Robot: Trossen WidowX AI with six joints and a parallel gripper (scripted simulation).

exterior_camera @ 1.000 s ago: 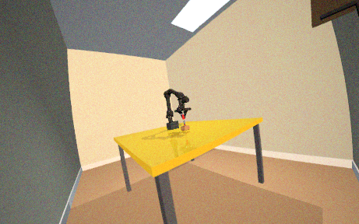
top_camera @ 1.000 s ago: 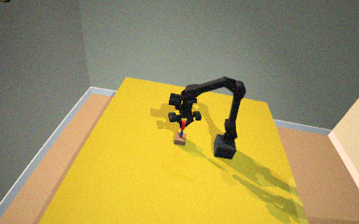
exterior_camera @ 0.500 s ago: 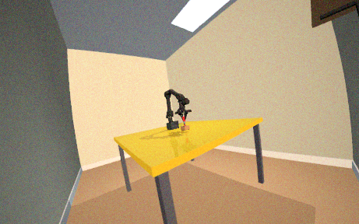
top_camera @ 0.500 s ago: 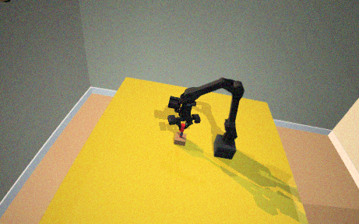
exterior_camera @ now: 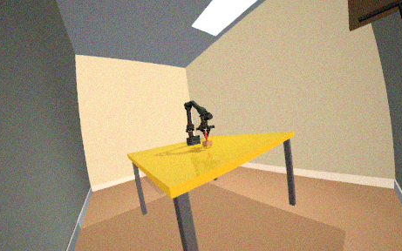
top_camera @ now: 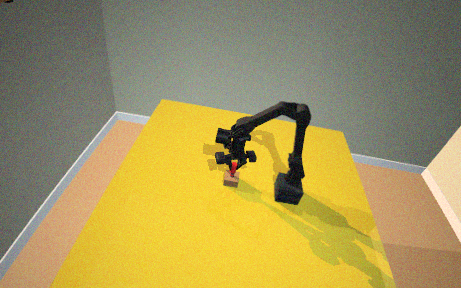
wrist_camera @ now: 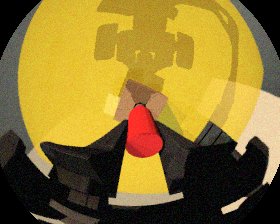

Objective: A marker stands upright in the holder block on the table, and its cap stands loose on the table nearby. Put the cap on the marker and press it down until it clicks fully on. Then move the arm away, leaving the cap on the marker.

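Now: gripper tip 60 mm above the holder block. Round my gripper tip: marker cap (10 mm above).
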